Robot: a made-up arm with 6 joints.
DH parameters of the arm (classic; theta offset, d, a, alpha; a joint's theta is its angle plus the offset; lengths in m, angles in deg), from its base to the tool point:
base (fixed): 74.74 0 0.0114 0
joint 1: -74.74 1.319 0.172 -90
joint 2: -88.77 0 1.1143 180
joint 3: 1.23 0.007 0.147 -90
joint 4: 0 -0.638 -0.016 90
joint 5: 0 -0.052 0.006 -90
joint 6: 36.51 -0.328 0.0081 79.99
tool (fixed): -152.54 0.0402 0 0
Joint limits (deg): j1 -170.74..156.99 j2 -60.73..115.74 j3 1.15..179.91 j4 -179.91..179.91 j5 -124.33..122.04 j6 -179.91..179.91
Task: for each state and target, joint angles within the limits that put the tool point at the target. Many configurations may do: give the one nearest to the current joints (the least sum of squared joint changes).
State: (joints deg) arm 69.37 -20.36 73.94 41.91 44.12 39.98
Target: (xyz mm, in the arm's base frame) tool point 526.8 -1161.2 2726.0
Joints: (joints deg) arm 120.99 -41.75 81.30 33.67 37.77 38.33
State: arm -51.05 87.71 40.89 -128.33 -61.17 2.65
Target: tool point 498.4 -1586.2 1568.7
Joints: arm -84.05 52.09 1.15 -92.30 -87.82 -3.07
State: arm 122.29 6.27 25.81 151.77 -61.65 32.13
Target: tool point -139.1 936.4 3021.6
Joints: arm 111.14 2.43 19.89 146.95 -64.53 32.69
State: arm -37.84 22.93 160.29 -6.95 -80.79 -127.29
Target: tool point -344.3 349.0 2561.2
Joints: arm -31.45 -4.04 179.91 -12.20 -94.39 -127.59
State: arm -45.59 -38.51 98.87 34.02 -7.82 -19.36
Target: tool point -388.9 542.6 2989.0
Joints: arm -51.87 -3.13 132.57 33.63 2.42 -18.61
